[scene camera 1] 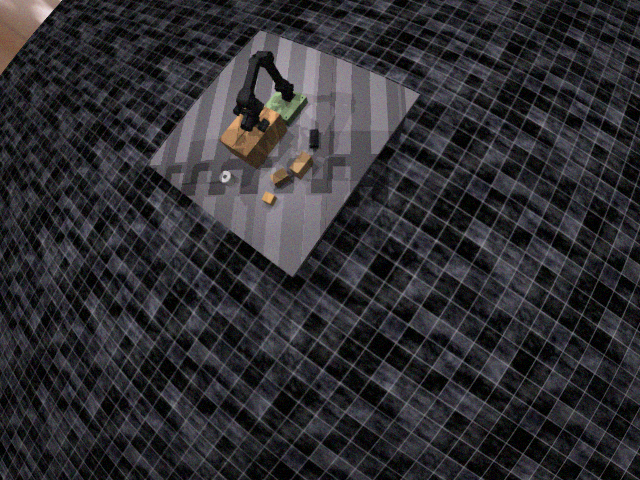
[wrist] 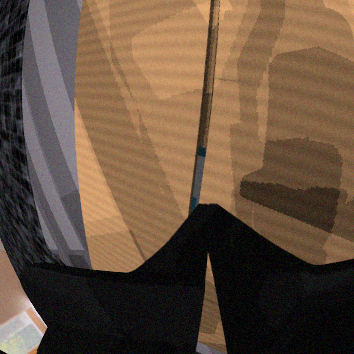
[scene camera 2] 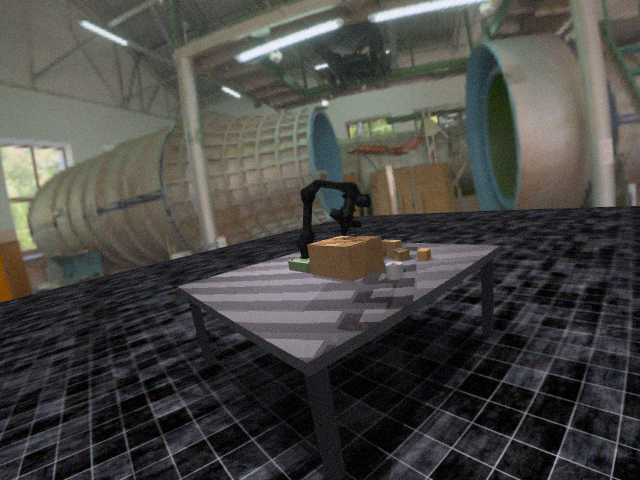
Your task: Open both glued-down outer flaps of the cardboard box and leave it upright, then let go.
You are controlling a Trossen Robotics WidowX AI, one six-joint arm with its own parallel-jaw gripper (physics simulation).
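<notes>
The cardboard box stands upright on the table. Its left outer flap and right outer flap lie about flat over the top in the wrist view, with a narrow seam gap between them. Blue and grey show in the gap near the fingertips. My gripper is shut and empty, pointing down over the box top with its tips close to the seam. Whether the tips touch the cardboard cannot be told. The fingers hide the near end of the seam.
The arm's green base plate is beside the box. A white roll, a black block and three small cardboard blocks stand on the striped table.
</notes>
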